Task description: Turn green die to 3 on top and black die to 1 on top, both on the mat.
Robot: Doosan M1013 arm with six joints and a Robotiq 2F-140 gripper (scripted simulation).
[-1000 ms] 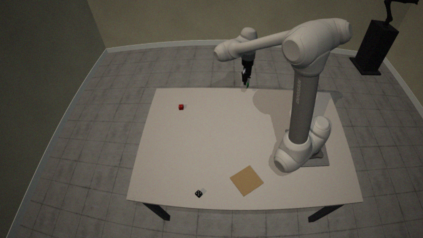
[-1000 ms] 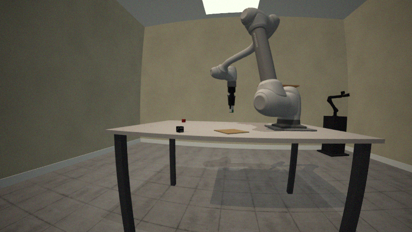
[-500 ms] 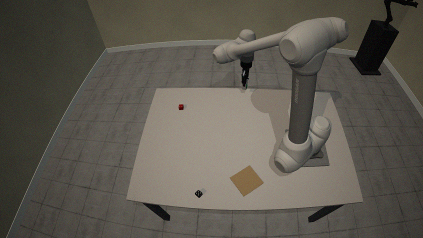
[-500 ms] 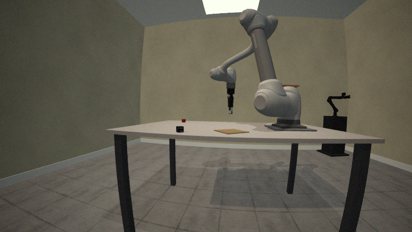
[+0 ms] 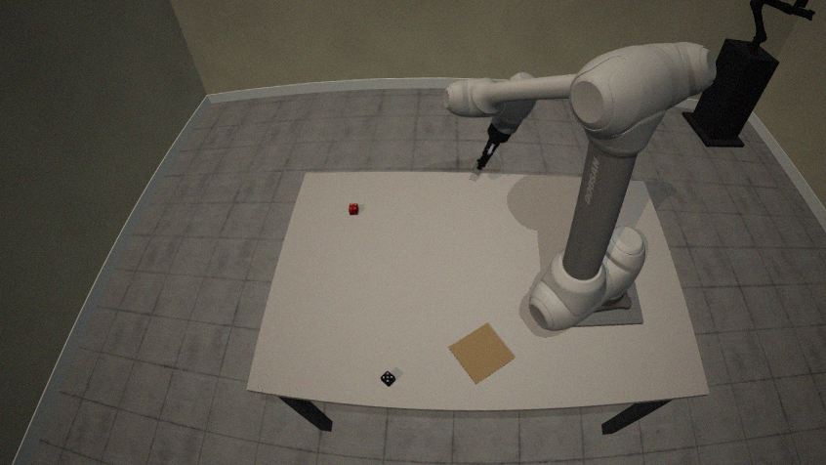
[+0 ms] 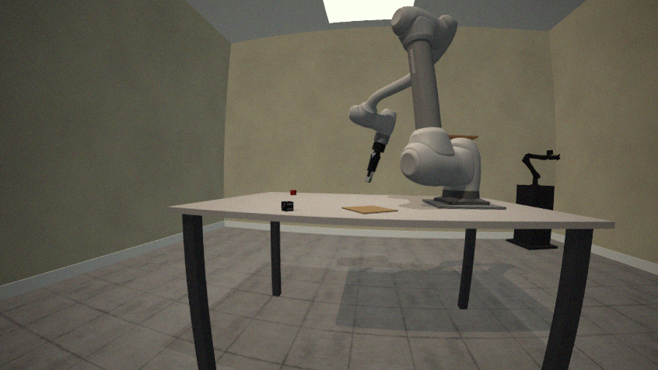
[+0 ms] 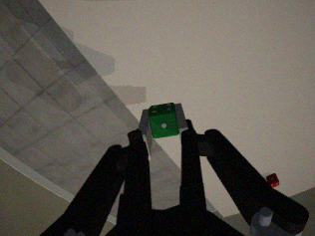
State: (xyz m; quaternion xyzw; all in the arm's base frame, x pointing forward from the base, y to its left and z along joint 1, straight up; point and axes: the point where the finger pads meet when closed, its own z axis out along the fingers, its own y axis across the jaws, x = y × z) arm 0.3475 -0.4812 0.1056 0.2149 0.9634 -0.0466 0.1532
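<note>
The green die is 10 mm ahead of my hand and 20 mm below it. The rest, counted from my hand: red die: 460 mm ahead, 80 mm to the left, 100 mm below; black die: 340 mm ahead, 710 mm to the left, 100 mm below; tan mat: 70 mm ahead, 650 mm to the left, 120 mm below.
</note>
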